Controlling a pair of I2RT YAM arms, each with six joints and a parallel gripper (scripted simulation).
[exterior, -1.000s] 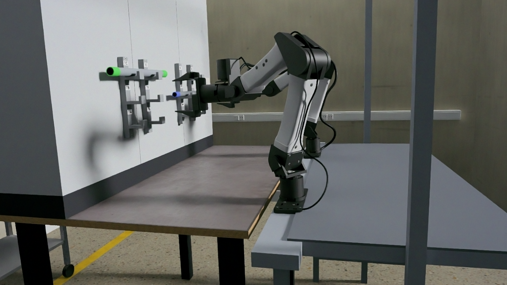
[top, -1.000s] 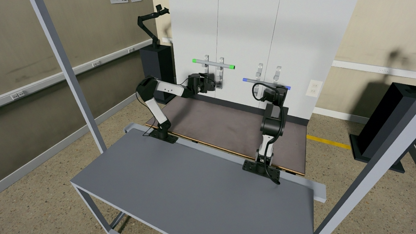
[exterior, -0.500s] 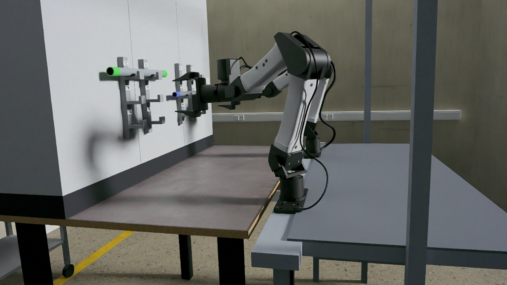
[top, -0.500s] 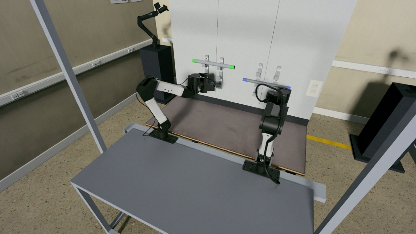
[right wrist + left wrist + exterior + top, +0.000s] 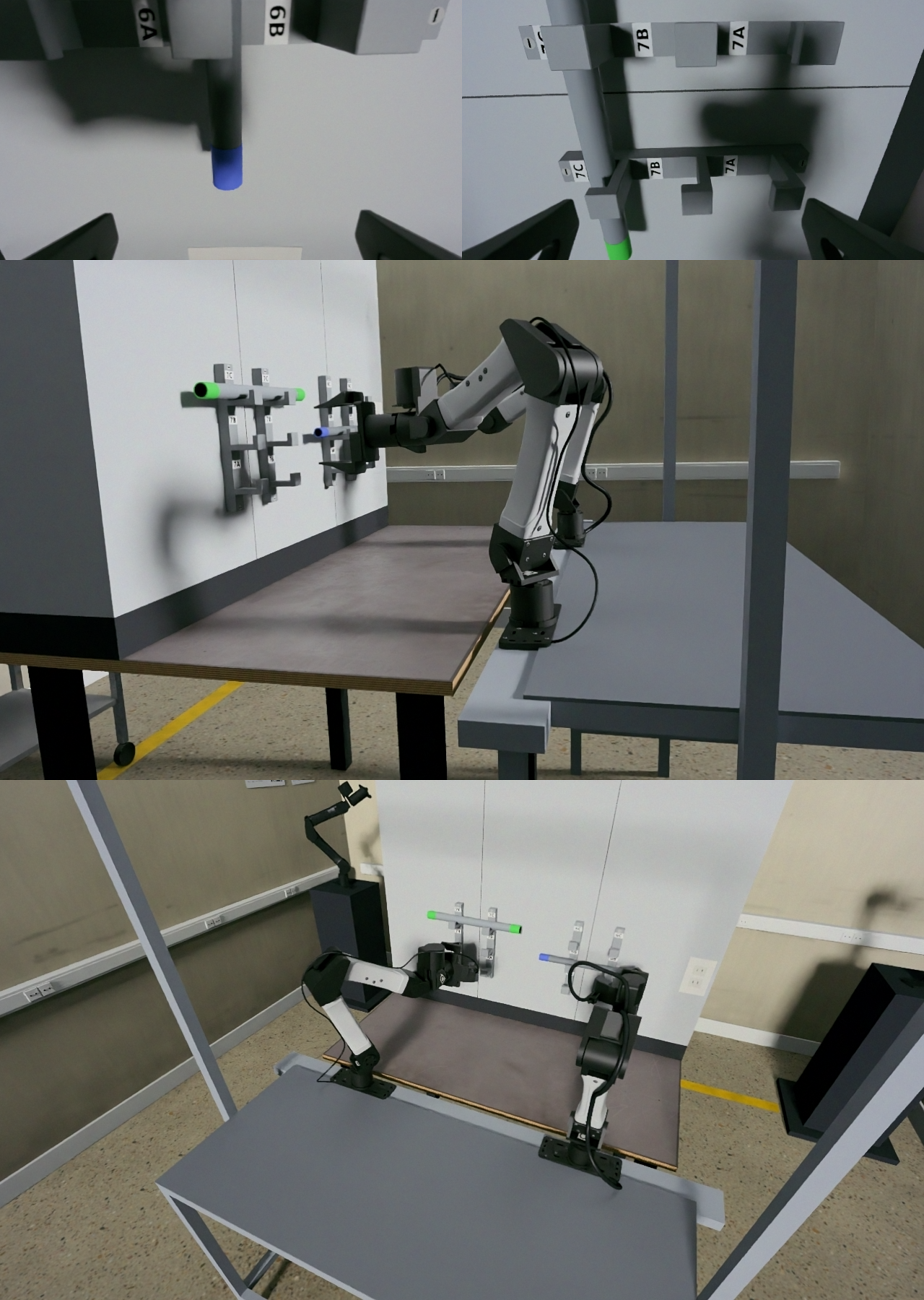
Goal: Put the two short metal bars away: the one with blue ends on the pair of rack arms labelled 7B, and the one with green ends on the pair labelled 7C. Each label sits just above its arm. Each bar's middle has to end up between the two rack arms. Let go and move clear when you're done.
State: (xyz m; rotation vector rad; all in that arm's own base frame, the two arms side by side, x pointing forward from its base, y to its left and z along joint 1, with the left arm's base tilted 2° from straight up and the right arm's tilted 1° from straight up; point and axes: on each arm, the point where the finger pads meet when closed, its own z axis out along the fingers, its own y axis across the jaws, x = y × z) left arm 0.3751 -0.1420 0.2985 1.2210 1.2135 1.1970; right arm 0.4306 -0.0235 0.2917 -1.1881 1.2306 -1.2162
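Note:
Right now my right hand is 13 cm to the right of the blue-ended bar, 8 cm short of it and 1 cm above it. The rest, counted from my right hand: white wall panel 34 cm to the left, 22 cm ahead, 16 cm above; then wall socket plate 17 cm to the right, 12 cm ahead, 1 cm above; then green-ended bar 53 cm to the left, 7 cm ahead, 7 cm above.
Right now the green-ended bar is 12 cm ahead of my left hand, 1 cm to the left of it and 8 cm above it. Round my left hand: blue-ended bar: 12 cm ahead, 39 cm to the right; then white wall panel: 27 cm ahead, 19 cm to the right, 16 cm above; then wall socket plate: 16 cm ahead, 70 cm to the right, 1 cm above.

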